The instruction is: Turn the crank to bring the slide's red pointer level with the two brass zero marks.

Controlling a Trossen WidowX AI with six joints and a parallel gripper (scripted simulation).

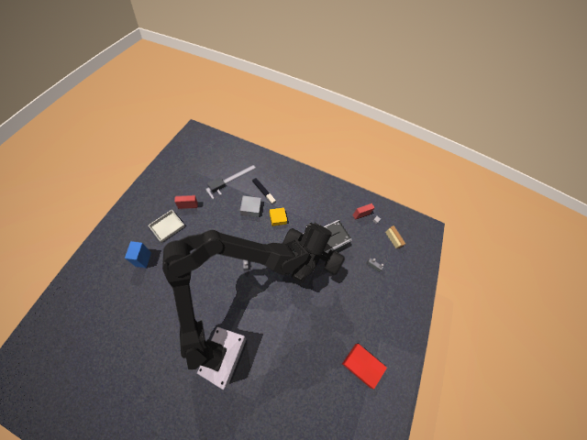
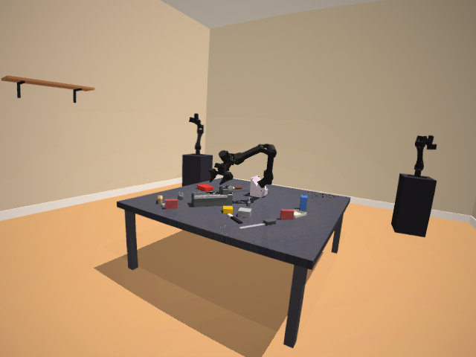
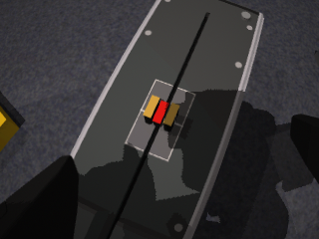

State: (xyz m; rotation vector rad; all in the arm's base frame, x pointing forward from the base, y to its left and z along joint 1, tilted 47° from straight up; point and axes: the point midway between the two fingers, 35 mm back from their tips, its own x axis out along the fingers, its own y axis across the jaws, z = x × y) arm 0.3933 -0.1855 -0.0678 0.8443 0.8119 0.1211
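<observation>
Now: the brown crank handle 140 mm to the left of my gripper tip, 80 mm behind it and 30 mm below it. Round my gripper tip: grey block 280 mm to the left, 120 mm below, 120 mm ahead; yellow block 170 mm to the left, 120 mm below, 120 mm ahead; red pointer 60 mm below, 30 mm ahead.
</observation>
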